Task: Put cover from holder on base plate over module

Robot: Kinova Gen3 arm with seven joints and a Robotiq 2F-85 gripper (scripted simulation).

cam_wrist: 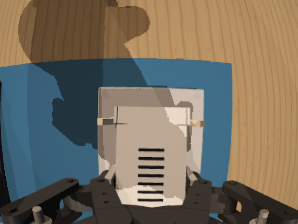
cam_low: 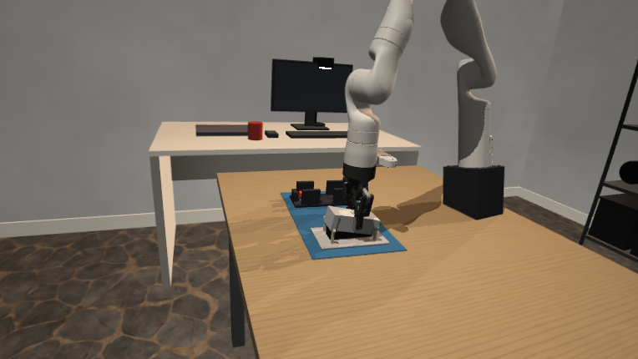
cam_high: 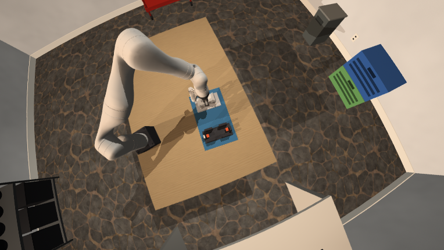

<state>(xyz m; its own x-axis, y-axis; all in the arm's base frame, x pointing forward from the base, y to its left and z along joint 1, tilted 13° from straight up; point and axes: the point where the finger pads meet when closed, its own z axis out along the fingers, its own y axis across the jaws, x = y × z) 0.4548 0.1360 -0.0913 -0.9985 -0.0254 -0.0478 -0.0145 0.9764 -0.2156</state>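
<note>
Now: the cover 1 cm below my hand.
</note>
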